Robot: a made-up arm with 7 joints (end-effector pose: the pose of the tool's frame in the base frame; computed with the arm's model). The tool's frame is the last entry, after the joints.
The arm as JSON. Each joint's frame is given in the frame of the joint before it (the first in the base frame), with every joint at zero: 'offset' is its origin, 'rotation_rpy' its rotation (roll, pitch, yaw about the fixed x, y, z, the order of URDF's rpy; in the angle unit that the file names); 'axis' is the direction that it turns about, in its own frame. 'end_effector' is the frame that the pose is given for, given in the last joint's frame.
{
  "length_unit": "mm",
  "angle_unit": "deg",
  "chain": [
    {
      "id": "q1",
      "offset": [
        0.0,
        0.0,
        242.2
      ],
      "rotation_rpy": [
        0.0,
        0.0,
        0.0
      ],
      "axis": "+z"
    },
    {
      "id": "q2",
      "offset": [
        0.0,
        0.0,
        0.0
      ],
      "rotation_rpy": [
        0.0,
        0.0,
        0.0
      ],
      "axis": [
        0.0,
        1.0,
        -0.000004
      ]
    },
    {
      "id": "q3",
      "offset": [
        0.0,
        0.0,
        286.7
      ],
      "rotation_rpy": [
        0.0,
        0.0,
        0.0
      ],
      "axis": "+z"
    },
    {
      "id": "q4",
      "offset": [
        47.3,
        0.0,
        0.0
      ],
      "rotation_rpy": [
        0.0,
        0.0,
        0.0
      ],
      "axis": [
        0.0,
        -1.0,
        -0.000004
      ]
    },
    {
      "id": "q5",
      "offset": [
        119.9,
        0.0,
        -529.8
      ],
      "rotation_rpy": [
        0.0,
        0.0,
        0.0
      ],
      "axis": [
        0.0,
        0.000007,
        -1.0
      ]
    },
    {
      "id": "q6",
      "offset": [
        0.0,
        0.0,
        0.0
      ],
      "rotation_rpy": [
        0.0,
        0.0,
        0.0
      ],
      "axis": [
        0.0,
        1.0,
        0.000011
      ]
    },
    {
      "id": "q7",
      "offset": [
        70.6,
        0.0,
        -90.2
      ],
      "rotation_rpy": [
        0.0,
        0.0,
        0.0
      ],
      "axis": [
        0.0,
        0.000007,
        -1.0
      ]
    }
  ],
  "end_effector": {
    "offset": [
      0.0,
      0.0,
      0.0
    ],
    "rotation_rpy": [
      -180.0,
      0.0,
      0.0
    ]
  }
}
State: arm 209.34 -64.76 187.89 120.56 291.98 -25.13 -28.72
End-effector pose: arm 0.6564 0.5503 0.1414 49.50 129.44 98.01
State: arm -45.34 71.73 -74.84 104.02 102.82 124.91 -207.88
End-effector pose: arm 0.0819 -0.7722 0.1826 93.63 110.15 70.32
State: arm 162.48 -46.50 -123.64 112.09 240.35 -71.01 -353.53
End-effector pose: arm 0.6272 0.2745 0.4738 -1.53 -108.97 -115.57
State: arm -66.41 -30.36 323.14 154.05 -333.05 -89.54 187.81
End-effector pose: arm -0.2167 0.3121 0.9373 -55.38 -87.34 -59.99
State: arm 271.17 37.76 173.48 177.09 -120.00 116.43 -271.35
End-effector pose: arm 0.0975 -0.6049 0.8446 -46.98 128.15 -32.92
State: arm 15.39 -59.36 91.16 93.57 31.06 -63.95 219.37
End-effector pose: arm -0.5629 0.4050 0.5545 -47.78 5.75 135.32
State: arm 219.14 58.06 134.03 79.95 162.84 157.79 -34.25
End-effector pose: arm 0.1290 -0.3791 0.8048 46.07 -92.25 -45.96
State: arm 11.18 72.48 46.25 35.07 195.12 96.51 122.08
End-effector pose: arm -0.0233 0.3908 -0.1675 -132.40 -64.28 -88.74
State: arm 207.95 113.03 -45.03 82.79 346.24 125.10 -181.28
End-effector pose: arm -0.2518 0.3526 -0.2065 -28.64 26.16 -113.06
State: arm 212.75 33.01 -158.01 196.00 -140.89 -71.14 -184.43
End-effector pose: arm -0.4513 -0.2698 0.7950 -1.41 -60.58 -104.75
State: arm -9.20 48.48 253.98 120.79 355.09 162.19 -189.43
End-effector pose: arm 0.2543 -0.4617 0.7003 -114.96 -56.09 0.16
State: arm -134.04 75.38 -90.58 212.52 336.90 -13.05 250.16
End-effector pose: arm -0.1474 -0.7941 0.3770 33.27 100.84 -109.70
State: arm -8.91 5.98 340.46 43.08 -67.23 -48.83 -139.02
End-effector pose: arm 0.5170 -0.1610 0.1934 -15.59 111.07 14.32
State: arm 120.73 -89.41 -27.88 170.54 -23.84 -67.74 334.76
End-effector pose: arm 0.3472 -0.7421 0.1932 -29.14 -144.30 83.10
